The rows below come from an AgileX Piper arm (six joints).
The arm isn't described. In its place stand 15 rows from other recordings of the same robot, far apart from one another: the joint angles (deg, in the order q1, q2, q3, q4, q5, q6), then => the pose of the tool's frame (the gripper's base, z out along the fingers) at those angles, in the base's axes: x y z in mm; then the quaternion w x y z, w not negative.
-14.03 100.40 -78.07 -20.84 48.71 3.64 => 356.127 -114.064 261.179 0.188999 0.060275 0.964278 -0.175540
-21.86 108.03 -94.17 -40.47 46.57 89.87 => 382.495 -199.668 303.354 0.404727 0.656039 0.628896 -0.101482
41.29 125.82 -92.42 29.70 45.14 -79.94 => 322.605 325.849 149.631 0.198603 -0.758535 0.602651 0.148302
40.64 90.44 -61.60 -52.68 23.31 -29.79 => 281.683 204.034 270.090 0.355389 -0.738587 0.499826 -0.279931
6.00 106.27 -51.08 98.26 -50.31 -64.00 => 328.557 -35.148 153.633 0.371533 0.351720 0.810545 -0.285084
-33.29 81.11 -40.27 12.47 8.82 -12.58 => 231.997 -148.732 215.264 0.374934 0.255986 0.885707 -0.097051
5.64 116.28 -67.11 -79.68 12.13 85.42 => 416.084 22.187 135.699 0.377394 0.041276 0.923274 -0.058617
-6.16 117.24 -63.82 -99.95 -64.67 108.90 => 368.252 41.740 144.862 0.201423 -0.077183 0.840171 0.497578
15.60 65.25 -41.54 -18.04 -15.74 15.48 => 240.540 75.097 330.130 0.674721 -0.139468 0.716102 0.111797
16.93 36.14 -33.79 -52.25 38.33 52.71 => 125.005 -8.595 323.054 0.565208 0.071547 0.816342 -0.094906
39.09 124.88 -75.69 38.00 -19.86 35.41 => 374.179 279.457 131.359 0.363835 0.291585 0.804251 0.368486
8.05 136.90 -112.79 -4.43 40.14 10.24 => 518.768 68.793 148.384 0.266603 -0.003467 0.963741 0.010651
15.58 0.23 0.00 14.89 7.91 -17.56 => 53.694 18.312 200.922 0.683296 -0.127780 0.713294 0.089385
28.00 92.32 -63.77 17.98 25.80 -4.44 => 302.153 174.504 256.286 0.312828 -0.154724 0.919614 0.180301
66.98 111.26 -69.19 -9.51 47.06 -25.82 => 151.518 328.462 148.766 0.070061 -0.757485 0.647753 -0.041517
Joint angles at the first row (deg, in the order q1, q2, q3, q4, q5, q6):
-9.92, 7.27, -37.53, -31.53, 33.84, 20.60
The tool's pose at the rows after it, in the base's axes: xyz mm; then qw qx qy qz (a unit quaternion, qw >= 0):
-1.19 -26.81 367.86 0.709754 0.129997 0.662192 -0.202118
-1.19 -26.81 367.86 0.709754 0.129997 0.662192 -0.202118
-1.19 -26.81 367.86 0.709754 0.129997 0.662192 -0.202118
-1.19 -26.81 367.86 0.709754 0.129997 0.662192 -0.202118
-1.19 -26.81 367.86 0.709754 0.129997 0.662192 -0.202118
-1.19 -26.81 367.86 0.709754 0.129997 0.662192 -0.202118
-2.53 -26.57 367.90 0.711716 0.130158 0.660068 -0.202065
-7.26 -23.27 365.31 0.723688 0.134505 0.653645 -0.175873
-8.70 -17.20 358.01 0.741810 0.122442 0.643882 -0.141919
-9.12 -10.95 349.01 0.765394 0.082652 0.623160 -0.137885
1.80 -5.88 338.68 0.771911 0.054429 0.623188 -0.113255
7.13 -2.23 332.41 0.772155 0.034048 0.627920 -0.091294
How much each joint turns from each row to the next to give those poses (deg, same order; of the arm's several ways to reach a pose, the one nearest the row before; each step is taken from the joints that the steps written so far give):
-0.01, 0.00, 0.00, 0.01, 0.17, -0.01
0.00, 0.00, 0.00, 0.00, 0.00, 0.00
0.00, 0.00, 0.00, 0.00, 0.00, 0.00
0.00, 0.00, 0.00, 0.00, 0.00, 0.00
0.00, 0.00, 0.00, 0.00, 0.00, 0.00
0.00, 0.00, 0.00, 0.00, 0.00, 0.00
0.01, -0.32, 0.00, -0.01, -0.01, 0.01
0.13, -1.71, 0.39, 2.96, -0.27, 0.00
0.00, -2.34, 1.97, 5.47, -2.66, -2.28
0.00, -2.90, 3.21, 4.99, -5.21, -6.26
-0.01, 0.00, 3.29, 8.58, -4.51, -7.30
0.64, 0.00, 1.60, 7.57, -1.34, -6.70

